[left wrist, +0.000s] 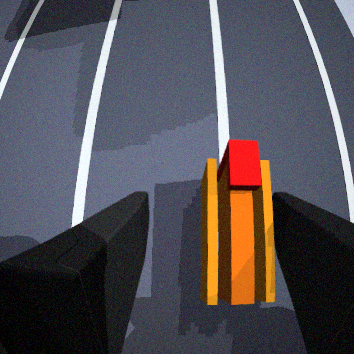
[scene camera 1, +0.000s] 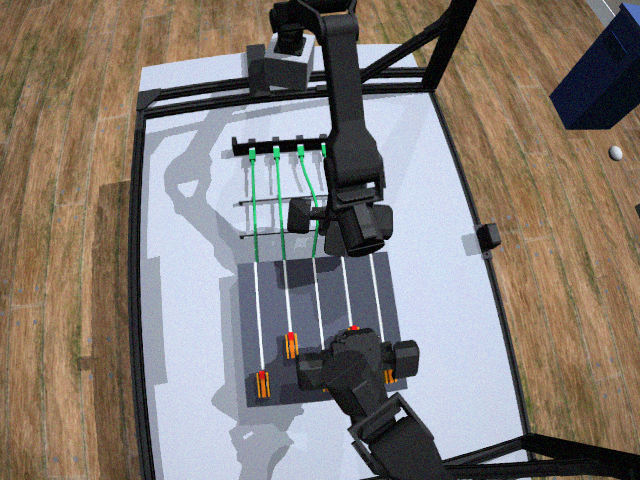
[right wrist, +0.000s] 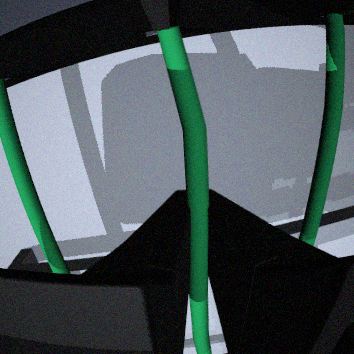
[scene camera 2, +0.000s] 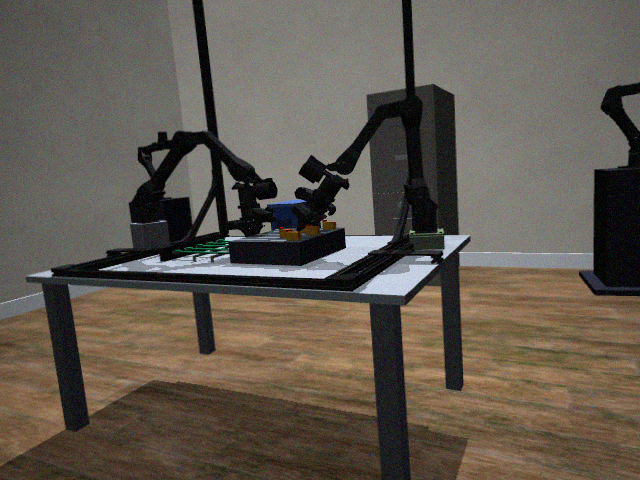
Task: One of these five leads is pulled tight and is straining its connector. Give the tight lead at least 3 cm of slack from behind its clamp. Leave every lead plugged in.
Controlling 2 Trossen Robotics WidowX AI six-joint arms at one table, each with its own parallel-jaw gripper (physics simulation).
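Places are measured from the left arm's base along level axes (x right, y ahead, z up), in centimetres.
Pixels of known places: left gripper, fingertip midpoint: (left wrist: 210, 205) (scene camera 2: 301, 229); right gripper, fingertip midpoint: (right wrist: 193, 202); left arm's base at its link origin: (scene camera 2: 426, 231); right arm's base at its link origin: (scene camera 1: 290, 45) (scene camera 2: 148, 222).
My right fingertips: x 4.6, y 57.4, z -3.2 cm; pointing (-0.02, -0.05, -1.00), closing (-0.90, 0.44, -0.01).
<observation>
For each thing: its top centre in the pictures, then the offset to it from my right fingertips. "*": a spot on its surface instead.
- black rail at a spot on its surface: (scene camera 1: 280, 145) * dx -3.0, dy +23.4, dz +1.3 cm
- connector at its top centre: (left wrist: 241, 228) dx -6.1, dy -20.0, dz +7.5 cm
Five leads run from a black rail (scene camera 1: 280, 145) over two thin bars (scene camera 1: 270, 202) onto a dark block (scene camera 1: 270, 295) (scene camera 2: 285, 250). They are green at the back and white on the block. Each ends in an orange connector with a red plug, such as the one at the front left (scene camera 1: 263, 383). My right gripper (scene camera 1: 316, 216) (right wrist: 193, 202) is shut on the third green lead (scene camera 1: 309, 183) (right wrist: 194, 140), which bends between rail and fingers. My left gripper (scene camera 1: 353, 339) (left wrist: 210, 205) is open, low over the block. Its fingers stand either side of one connector (left wrist: 242, 239) without touching it.
A black frame (scene camera 1: 137, 238) borders the table. A grey box (scene camera 1: 290, 67) stands at the back and a small black block (scene camera 1: 488, 236) sits on the right rail. In scene camera 2 there are a blue box (scene camera 2: 286, 214), a green box (scene camera 2: 427, 239) and a tall grey cabinet (scene camera 2: 432, 157).
</observation>
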